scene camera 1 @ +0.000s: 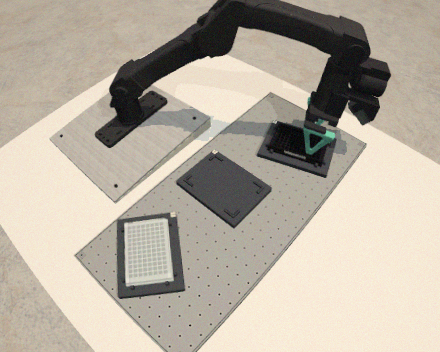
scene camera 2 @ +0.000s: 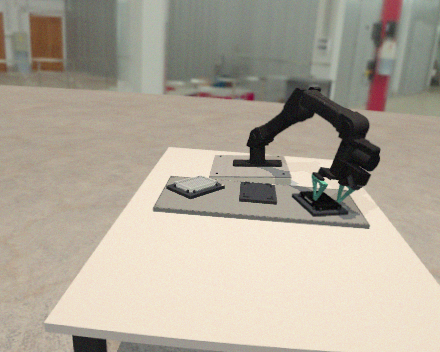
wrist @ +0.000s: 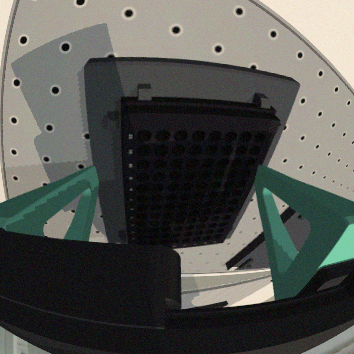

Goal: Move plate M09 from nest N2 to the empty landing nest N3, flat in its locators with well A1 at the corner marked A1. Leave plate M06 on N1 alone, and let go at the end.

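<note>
The black well plate M09 point(scene camera 1: 286, 140) point(scene camera 2: 327, 203) point(wrist: 187, 185) lies in nest N2 point(scene camera 1: 278, 156) point(wrist: 195, 80), at the right of the scene views. My gripper point(scene camera 1: 313, 137) point(scene camera 2: 328, 200) point(wrist: 176, 173) is open, its green fingers on either side of the plate's long sides, with a gap to the plate in the wrist view. Whether the fingertips touch the nest is unclear. The empty dark nest N3 point(scene camera 1: 225, 187) point(scene camera 2: 257, 193) is in the middle, with corner locators and a pale A1 tag point(scene camera 1: 215, 151). The white plate M06 point(scene camera 1: 147, 250) point(scene camera 2: 196, 184) sits on nest N1 point(scene camera 1: 178, 265).
The nests stand on a perforated grey board point(scene camera 1: 240, 255) point(scene camera 2: 225, 211) on a cream table point(scene camera 1: 350, 240) point(scene camera 2: 225, 280). The arm's base point(scene camera 1: 131, 117) point(scene camera 2: 257, 163) stands on a grey plate point(scene camera 1: 95, 155) behind the board. The arm arches high over the table.
</note>
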